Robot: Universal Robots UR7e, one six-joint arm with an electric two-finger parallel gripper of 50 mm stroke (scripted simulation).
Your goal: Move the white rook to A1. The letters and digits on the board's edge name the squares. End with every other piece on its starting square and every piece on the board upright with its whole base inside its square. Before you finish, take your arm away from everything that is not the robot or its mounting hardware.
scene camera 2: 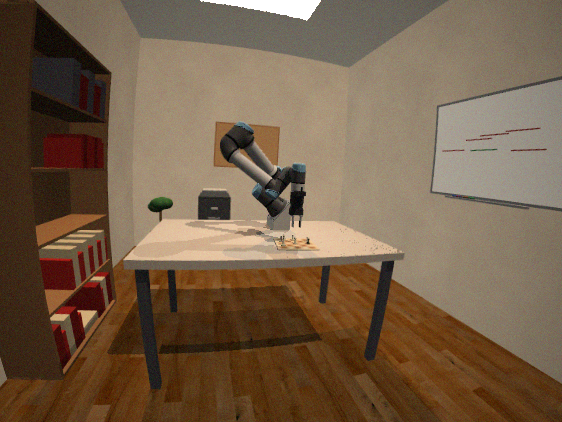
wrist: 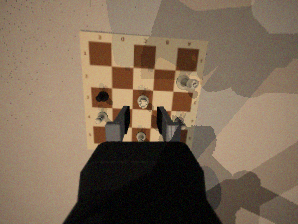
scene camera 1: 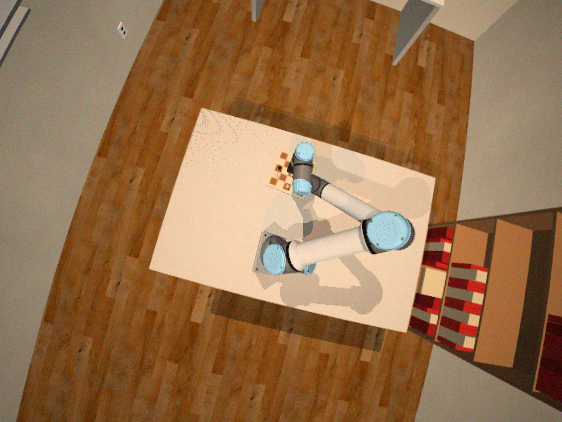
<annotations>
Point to a small chessboard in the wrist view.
125, 67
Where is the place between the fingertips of my gripper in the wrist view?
143, 114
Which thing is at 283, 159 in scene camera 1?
A small chessboard.
</annotations>
